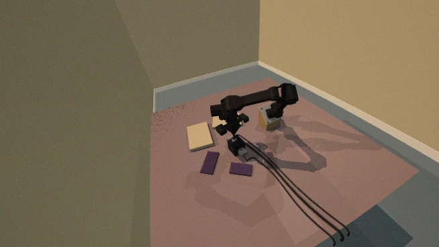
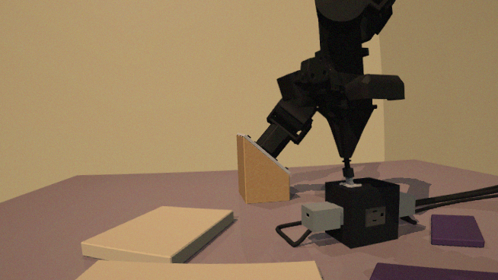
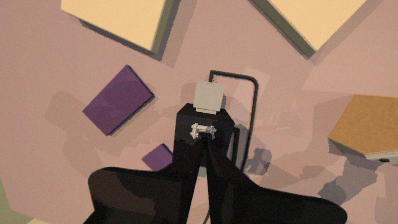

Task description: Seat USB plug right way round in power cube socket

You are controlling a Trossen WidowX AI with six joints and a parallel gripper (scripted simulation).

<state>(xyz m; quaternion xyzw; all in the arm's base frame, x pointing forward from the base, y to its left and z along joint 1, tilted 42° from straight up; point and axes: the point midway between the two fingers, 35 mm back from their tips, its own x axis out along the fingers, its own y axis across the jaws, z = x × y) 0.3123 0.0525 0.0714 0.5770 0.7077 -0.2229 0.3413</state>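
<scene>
My gripper tip is 4 cm above the pale USB socket and 1 cm to the right of it. Round my gripper tip: small USB plug: 2 cm below.
</scene>
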